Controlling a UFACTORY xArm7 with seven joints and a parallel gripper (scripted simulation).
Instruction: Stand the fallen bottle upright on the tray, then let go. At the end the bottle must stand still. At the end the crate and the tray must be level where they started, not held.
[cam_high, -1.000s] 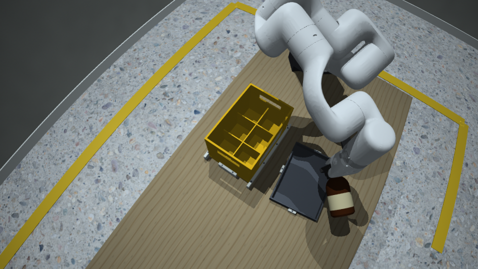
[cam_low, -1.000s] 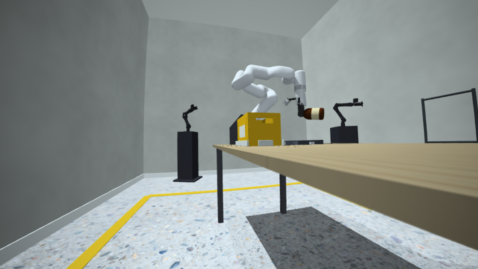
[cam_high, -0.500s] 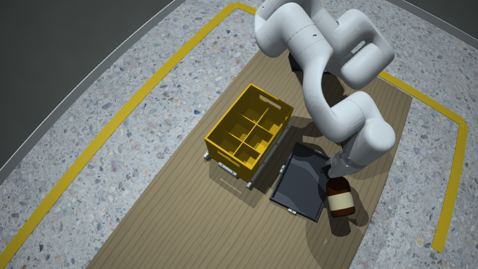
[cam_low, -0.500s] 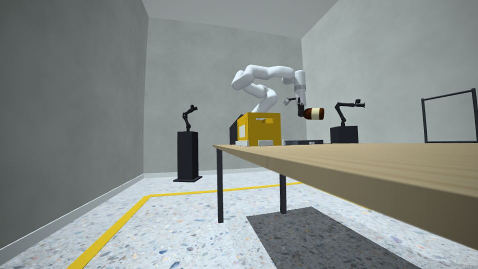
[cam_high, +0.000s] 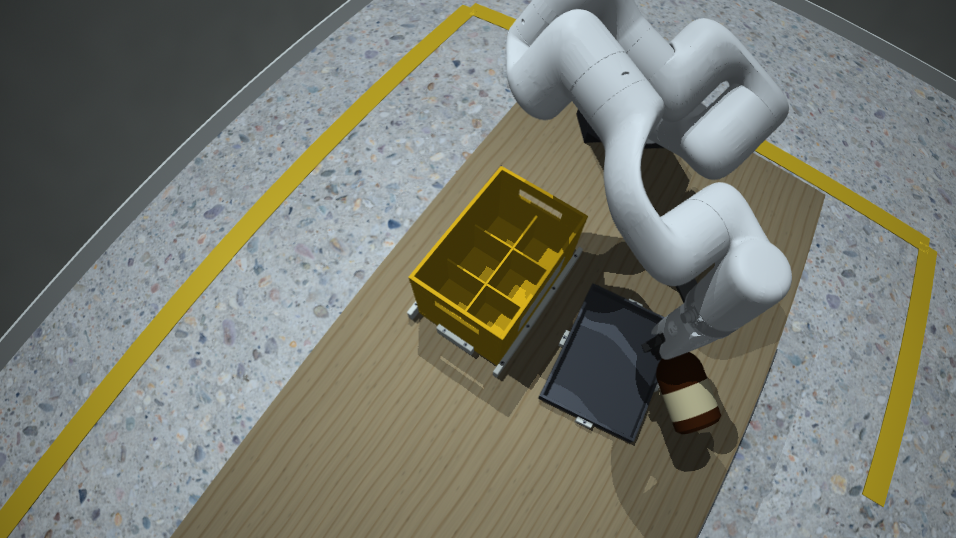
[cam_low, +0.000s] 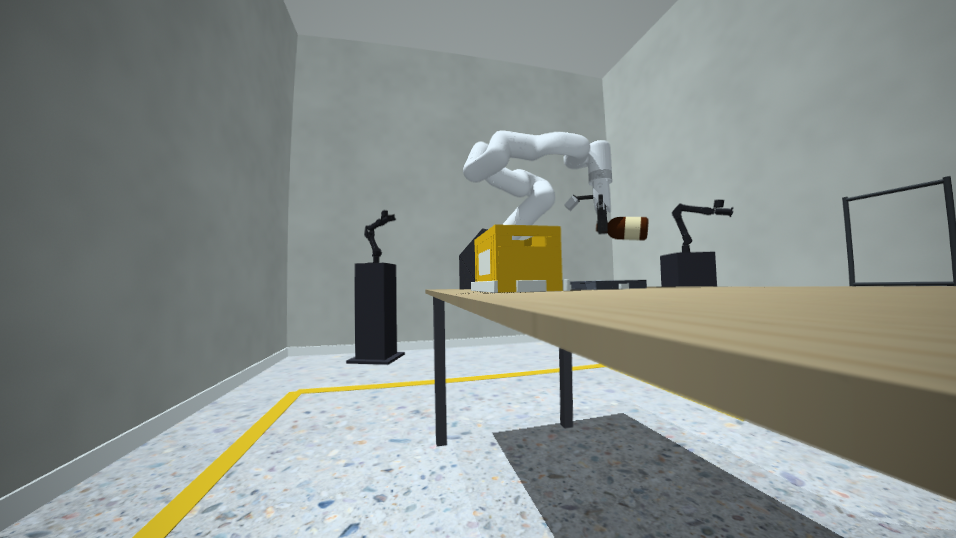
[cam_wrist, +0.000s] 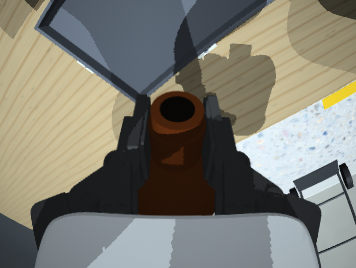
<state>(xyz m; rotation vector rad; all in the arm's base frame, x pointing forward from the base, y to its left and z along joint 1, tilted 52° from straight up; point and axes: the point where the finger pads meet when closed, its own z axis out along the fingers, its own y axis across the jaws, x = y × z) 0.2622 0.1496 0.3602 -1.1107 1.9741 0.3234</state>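
Now: hand 5 cm to the right of the brown bottle, 2 cm short of it and 1 cm above it. Round my hand: dark grey tray 19 cm below, 4 cm to the right, 2 cm ahead; then yellow crate 30 cm to the right, 12 cm below, 10 cm ahead.
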